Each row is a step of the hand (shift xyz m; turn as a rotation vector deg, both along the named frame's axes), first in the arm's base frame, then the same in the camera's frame.
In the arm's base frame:
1: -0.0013 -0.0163 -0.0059 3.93 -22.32 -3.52
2: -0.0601 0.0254 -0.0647 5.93 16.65 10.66
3: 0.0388 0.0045 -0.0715 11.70 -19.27 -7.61
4: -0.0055 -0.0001 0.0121 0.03 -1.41 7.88
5: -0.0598 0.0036 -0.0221 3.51 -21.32 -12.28
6: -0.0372 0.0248 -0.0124 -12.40 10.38 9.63
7: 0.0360 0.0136 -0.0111 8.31 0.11 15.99
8: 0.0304 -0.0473 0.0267 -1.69 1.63 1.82
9: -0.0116 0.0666 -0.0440 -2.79 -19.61 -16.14
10: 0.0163 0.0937 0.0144 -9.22 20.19 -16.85
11: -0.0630 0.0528 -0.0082 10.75 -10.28 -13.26
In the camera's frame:
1: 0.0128 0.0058 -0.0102 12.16 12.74 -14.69
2: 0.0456 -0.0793 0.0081 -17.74 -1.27 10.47
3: -0.0111 -0.0437 -0.0678 5.74 9.99 -20.82
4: 0.0007 0.0073 0.0111 -1.32 6.59 4.35
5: 0.0473 -0.0347 0.0253 14.27 5.68 -19.54
6: 0.0149 -0.0350 0.0266 -0.20 -3.07 18.57
7: -0.0316 -0.0067 -0.0237 -10.54 13.74 4.97
8: 0.0003 0.0577 -0.0233 -0.30 -0.19 2.95
9: -0.0212 -0.0773 0.0091 18.84 0.07 -17.25
10: -0.0748 -0.0447 0.0407 -1.33 -27.53 4.13
11: 0.0148 -0.0568 0.0581 2.34 -0.06 -19.79

